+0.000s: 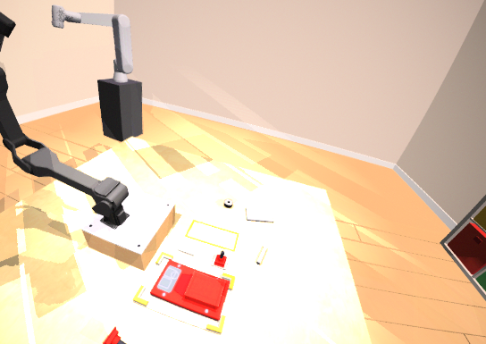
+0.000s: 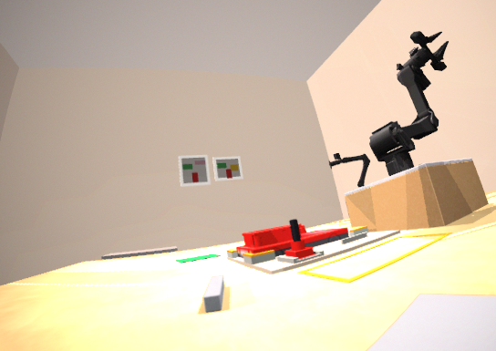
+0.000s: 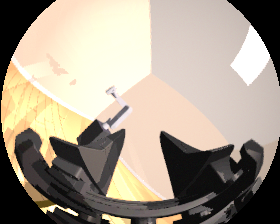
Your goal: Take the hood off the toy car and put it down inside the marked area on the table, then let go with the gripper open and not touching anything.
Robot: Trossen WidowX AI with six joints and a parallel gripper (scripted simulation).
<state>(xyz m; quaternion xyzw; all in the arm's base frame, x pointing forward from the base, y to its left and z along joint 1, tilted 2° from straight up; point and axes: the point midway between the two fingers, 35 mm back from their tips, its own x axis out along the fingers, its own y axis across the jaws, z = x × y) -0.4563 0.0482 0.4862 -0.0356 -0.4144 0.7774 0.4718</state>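
Now: the hood 82 cm ahead of my gripper tip, 10 cm to the right of it and 55 cm below it.
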